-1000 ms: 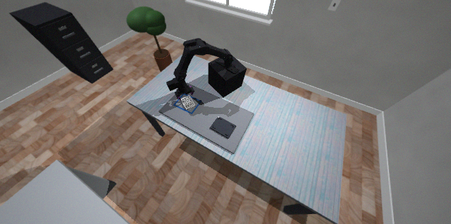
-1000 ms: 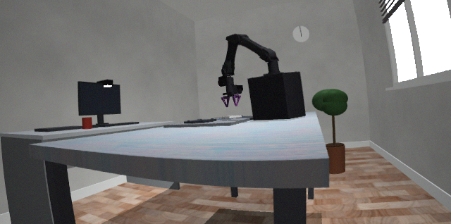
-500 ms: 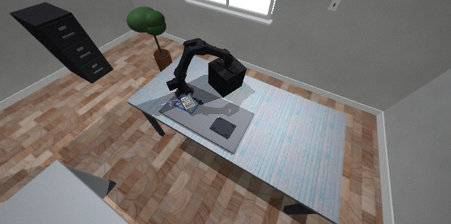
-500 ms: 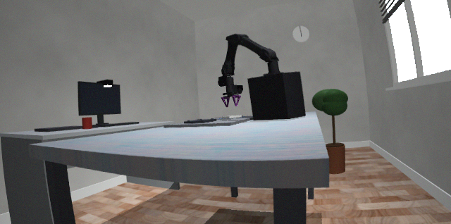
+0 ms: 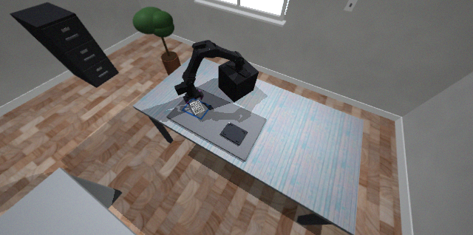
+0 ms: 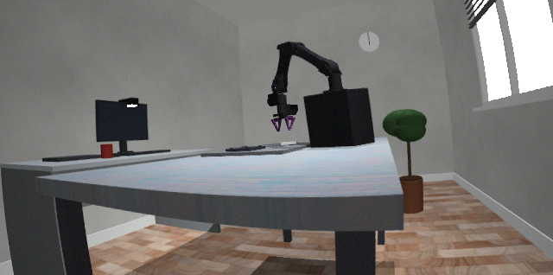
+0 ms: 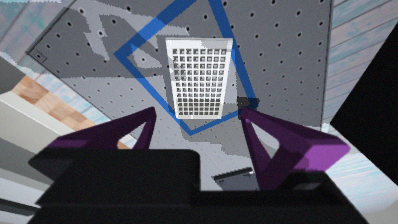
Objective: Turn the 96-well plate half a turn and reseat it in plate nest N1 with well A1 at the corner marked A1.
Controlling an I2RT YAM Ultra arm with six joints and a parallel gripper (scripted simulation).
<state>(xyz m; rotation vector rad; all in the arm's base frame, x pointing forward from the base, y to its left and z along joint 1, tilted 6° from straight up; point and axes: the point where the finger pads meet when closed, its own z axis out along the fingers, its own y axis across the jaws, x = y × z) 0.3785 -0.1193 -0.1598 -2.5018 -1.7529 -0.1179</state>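
Now: hand 8 cm above the white 96-well plate. Also, from my hand: dark plate nest N1 (38 cm to the left, 8 cm below, 1 cm behind).
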